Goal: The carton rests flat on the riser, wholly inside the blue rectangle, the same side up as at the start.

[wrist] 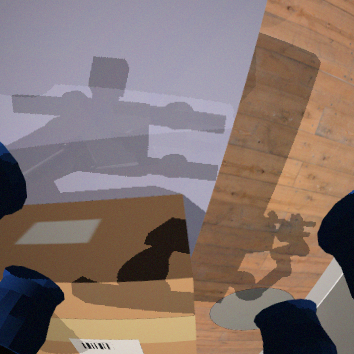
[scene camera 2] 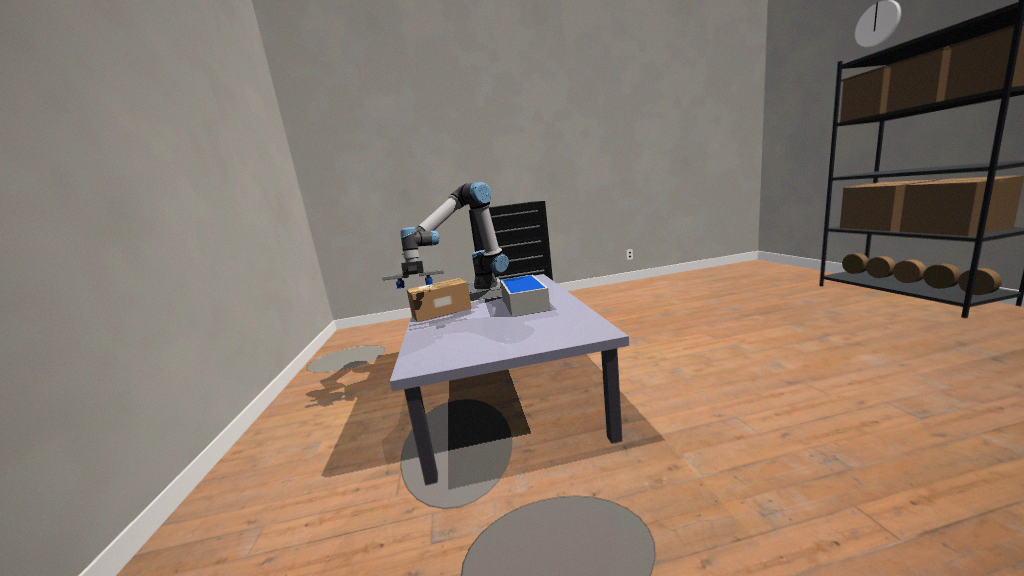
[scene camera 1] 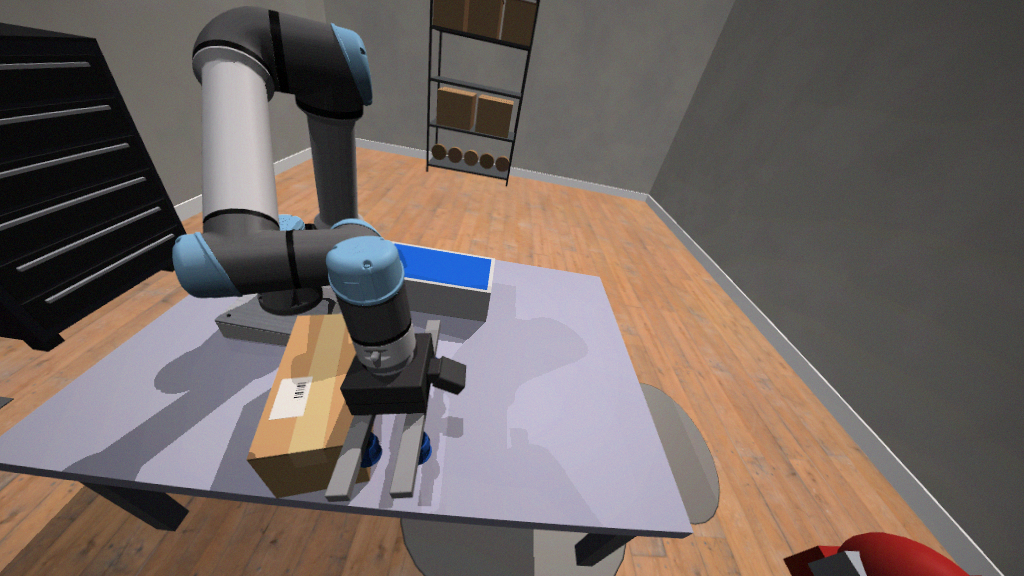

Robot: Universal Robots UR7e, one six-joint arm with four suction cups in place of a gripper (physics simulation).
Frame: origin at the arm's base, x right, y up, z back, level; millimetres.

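Seen in the pictures: hand, tool point: [wrist: 166, 269] [scene camera 2: 415, 285]; arm's base, link origin: [scene camera 2: 485, 285] [scene camera 1: 292, 296].
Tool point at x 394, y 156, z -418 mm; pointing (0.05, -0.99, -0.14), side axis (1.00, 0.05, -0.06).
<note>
Offsets run from my tool point to a thing's top centre. Level surfaces: height alone.
A long brown carton @[dy -55, dx -99, dz +180 mm] [scene camera 1: 304, 405] [scene camera 2: 438, 300] [wrist: 98, 242] lies flat on the grey table @[dy -211 mm] [scene camera 1: 544, 401] [scene camera 2: 501, 340] near its front left edge, a white label on its top. The grey riser @[dy -91, dx -557, dz +43 mm] [scene camera 1: 450, 302] [scene camera 2: 528, 302] stands behind it beside the arm's base, and the blue rectangle @[dy -91, dx -557, dz +43 mm] [scene camera 1: 442, 266] [scene camera 2: 524, 284] on its top is bare. My suction gripper [scene camera 1: 397, 447] [scene camera 2: 413, 278] hangs a little above the carton's front right end, apart from it and holding nothing. In the wrist view, two dark blue cups [wrist: 28, 305] are over the carton and two [wrist: 291, 326] are past the table edge.
A black drawer cabinet [scene camera 1: 71, 178] [scene camera 2: 522, 229] stands behind the table. A shelf rack [scene camera 1: 431, 86] [scene camera 2: 991, 185] with boxes stands at the far wall. Grey discs [scene camera 2: 558, 537] lie on the wooden floor. A red object [scene camera 1: 887, 554] shows at the bottom right.
</note>
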